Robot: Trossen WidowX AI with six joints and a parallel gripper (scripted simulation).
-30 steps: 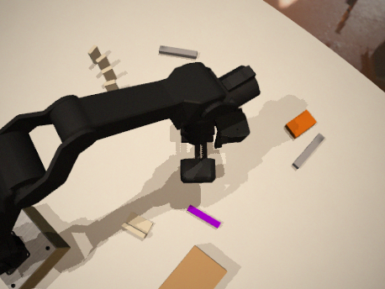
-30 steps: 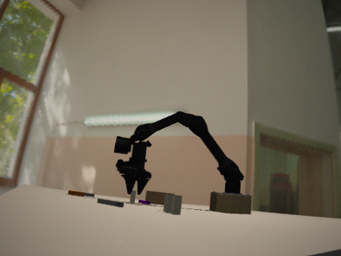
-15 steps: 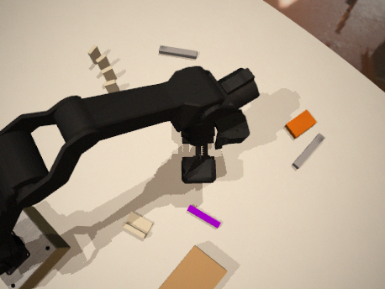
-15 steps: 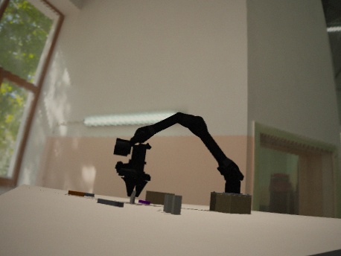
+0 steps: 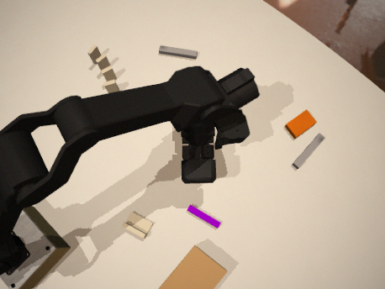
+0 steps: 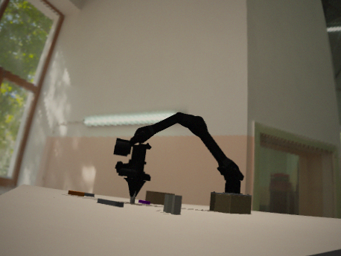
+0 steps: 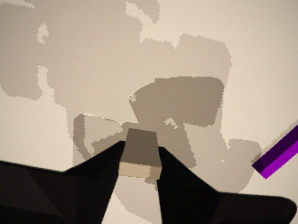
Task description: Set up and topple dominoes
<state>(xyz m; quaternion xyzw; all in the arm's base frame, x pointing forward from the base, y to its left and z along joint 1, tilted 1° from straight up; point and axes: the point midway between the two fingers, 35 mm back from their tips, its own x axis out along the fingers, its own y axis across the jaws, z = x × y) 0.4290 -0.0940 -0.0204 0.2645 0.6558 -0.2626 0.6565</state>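
My gripper tip is now 110 mm to the left of the purple bar, 100 mm past it and 20 mm above it. The rest, counted from my gripper tip: orange block (200 mm ahead, 130 mm to the right, 20 mm below); box (210 mm behind, 190 mm to the right).
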